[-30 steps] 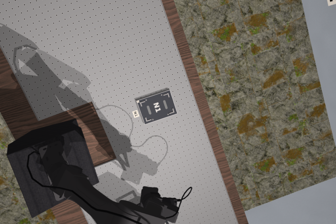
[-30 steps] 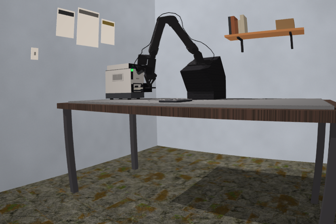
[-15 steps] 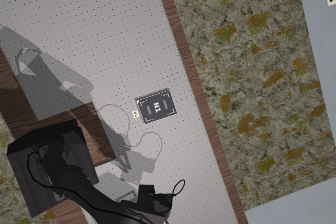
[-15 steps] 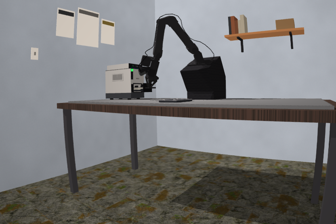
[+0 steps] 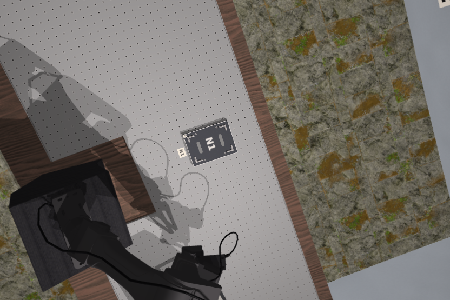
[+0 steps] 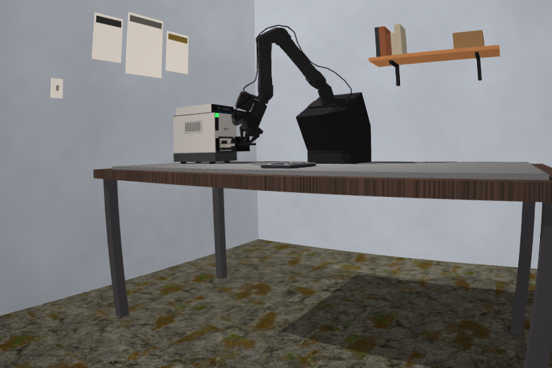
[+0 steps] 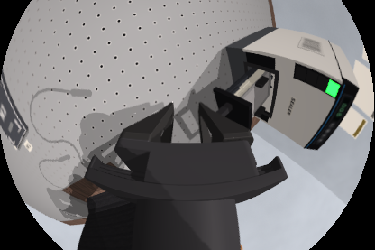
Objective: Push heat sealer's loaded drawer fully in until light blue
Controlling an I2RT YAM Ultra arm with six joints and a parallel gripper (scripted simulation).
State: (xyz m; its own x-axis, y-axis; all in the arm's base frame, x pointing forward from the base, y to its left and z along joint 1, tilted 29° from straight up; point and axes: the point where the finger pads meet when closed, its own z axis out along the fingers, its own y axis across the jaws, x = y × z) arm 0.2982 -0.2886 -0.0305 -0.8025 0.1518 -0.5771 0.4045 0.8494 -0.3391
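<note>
Now: hand 5 cm past the sealer drawer, 15 cm to the left of it and 1 cm above it. Also, from my hand: label tag: 4 cm ahead, 36 cm to the left, 9 cm below.
</note>
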